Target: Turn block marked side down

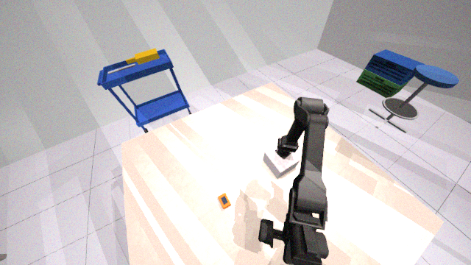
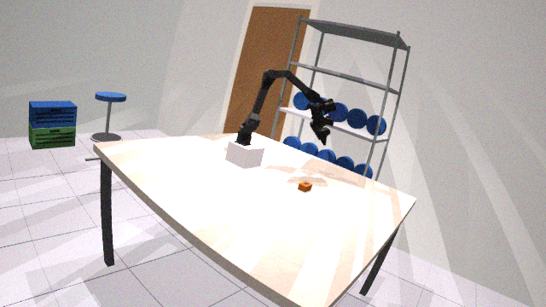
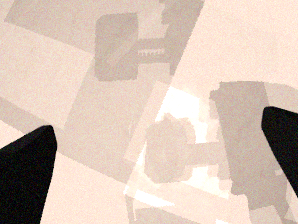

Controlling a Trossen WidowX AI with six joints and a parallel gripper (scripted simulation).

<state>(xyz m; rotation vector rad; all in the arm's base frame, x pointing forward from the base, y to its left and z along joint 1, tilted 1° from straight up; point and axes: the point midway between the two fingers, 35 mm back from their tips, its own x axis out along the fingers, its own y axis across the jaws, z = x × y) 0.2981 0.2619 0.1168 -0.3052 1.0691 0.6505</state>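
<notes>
Now: the orange block 29 cm to the right of my gripper tip, 15 cm below it and 7 cm ahead of it.
</notes>
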